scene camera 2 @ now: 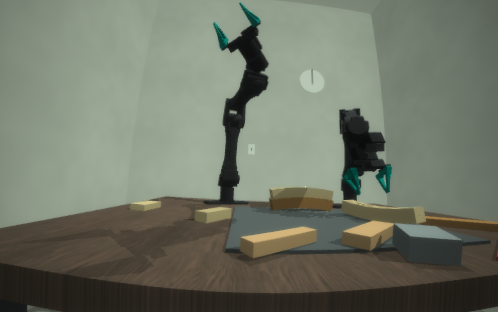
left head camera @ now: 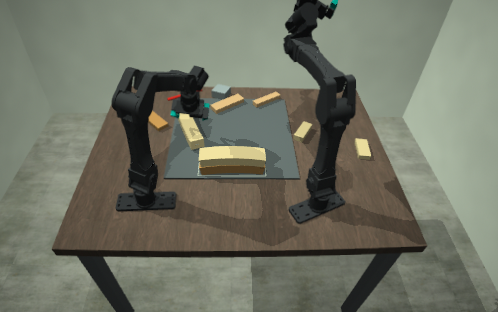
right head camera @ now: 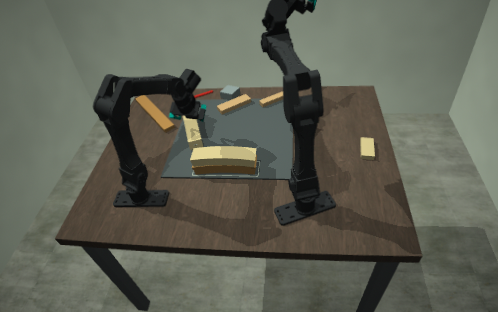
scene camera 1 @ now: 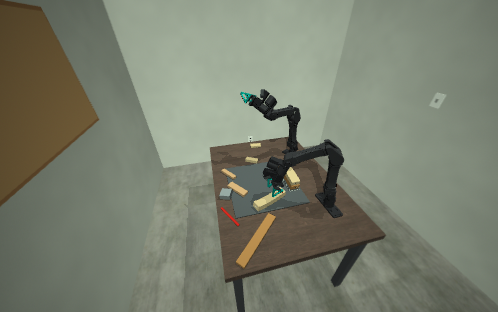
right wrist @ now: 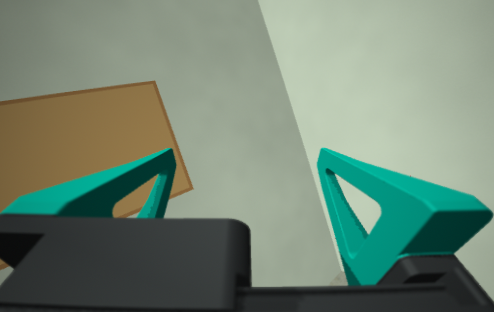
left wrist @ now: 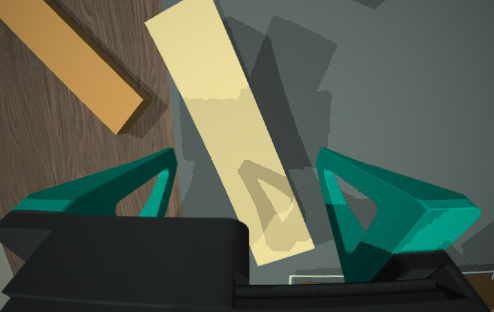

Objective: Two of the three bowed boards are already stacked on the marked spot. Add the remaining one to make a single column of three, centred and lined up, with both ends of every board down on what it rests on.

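Pixels of known places: left gripper, fingertip midpoint: (scene camera 2: 373, 193) (left head camera: 191, 118) (right head camera: 191, 119) (scene camera 1: 270, 191) (left wrist: 246, 155); right gripper, fingertip midpoint: (scene camera 2: 226, 12) (scene camera 1: 243, 93) (right wrist: 246, 156); left arm's base, link origin: (left head camera: 146, 202) (right head camera: 141, 199) (scene camera 1: 328, 204); right arm's base, link origin: (scene camera 2: 226, 203) (left head camera: 317, 206) (right head camera: 304, 208).
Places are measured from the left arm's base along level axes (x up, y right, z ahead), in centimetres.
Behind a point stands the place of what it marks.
The loose pale bowed board (left head camera: 190, 131) @(x 4.6, y 14.4, z 31.1 cm) (right head camera: 192, 131) @(x 4.7, y 14.9, z 31.5 cm) (scene camera 1: 269, 200) @(x 4.2, y 11.5, z 36.8 cm) (scene camera 2: 382, 212) @(x 3.3, y 15.3, z 39.2 cm) (left wrist: 225, 120) @(x 4.4, y 12.9, z 37.3 cm) lies slantwise on the grey mat; in scene camera 2 its top looks dipped in the middle. A pale board (left head camera: 232, 153) @(x 9.3, y 30.2, z 13.0 cm) (right head camera: 223, 154) @(x 9.2, y 30.6, z 12.6 cm) rests on a brown board (left head camera: 232, 170) @(x 3.0, y 30.1, z 10.6 cm) (right head camera: 223, 170) @(x 2.9, y 29.9, z 10.6 cm), both arched upward, inside the white outline (right head camera: 258, 169) @(x 0.8, y 42.6, z 12.6 cm) (left wrist: 317, 276) @(x 0.7, y 21.2, z 18.0 cm). My left gripper (left head camera: 190, 113) @(x 8.3, y 14.8, z 35.0 cm) (scene camera 2: 372, 192) @(x 8.3, y 14.8, z 35.0 cm) (left wrist: 246, 155) @(x 8.3, y 14.8, z 35.0 cm) is open and empty, pointing down above the loose board, with its fingers to either side of it in the left wrist view. My right gripper (scene camera 2: 228, 14) @(x 59.4, y 61.9, z 38.7 cm) (right wrist: 246, 156) @(x 59.4, y 61.9, z 38.7 cm) is open and empty, raised high.
A long orange board (right head camera: 155, 114) @(x 1.8, y -6.5, z 48.4 cm) (scene camera 1: 256, 241) @(x 1.9, y -10.8, z 53.2 cm) lies beside the mat (left head camera: 270, 125) @(x 0.6, y 48.2, z 38.4 cm). A red stick (scene camera 1: 230, 216) @(x 0.6, y 9.8, z 63.1 cm), a grey block (left head camera: 221, 91) @(x 4.2, y 27.7, z 59.7 cm) (scene camera 2: 427, 242) @(x 3.0, y 30.3, z 65.1 cm) and two tan blocks (left head camera: 227, 103) @(x 2.7, y 30.2, z 52.1 cm) (left head camera: 266, 99) @(x 2.7, y 48.4, z 54.9 cm) lie toward the far edge. Two pale blocks (left head camera: 303, 131) @(x 2.6, y 61.1, z 31.6 cm) (left head camera: 363, 149) @(x 1.9, y 84.1, z 20.4 cm) lie at the right.
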